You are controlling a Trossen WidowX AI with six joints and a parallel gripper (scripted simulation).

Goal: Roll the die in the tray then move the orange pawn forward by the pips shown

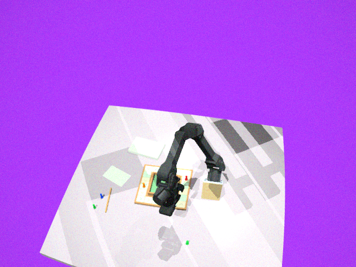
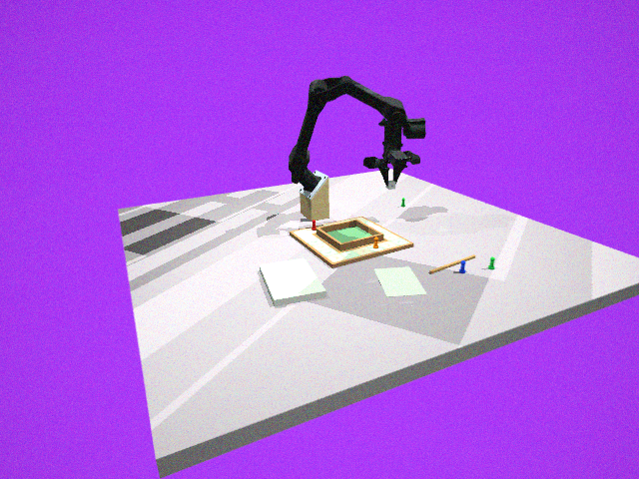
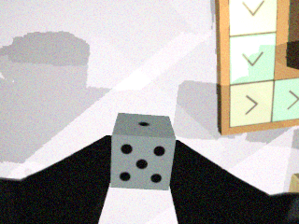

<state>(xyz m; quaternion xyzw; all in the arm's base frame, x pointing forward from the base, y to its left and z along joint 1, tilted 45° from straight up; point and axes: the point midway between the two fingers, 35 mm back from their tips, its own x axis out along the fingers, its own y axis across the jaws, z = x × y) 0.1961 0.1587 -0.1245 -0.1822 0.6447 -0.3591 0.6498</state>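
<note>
Right now my gripper tip is 20 cm to the left of the orange pawn, 19 cm short of it and 10 cm above it. Round my gripper tip: white die (right at my gripper tip); wooden stick (38 cm ahead, 12 cm below, 8 cm to the right); red pawn (28 cm to the right, 10 cm below, 4 cm behind).
</note>
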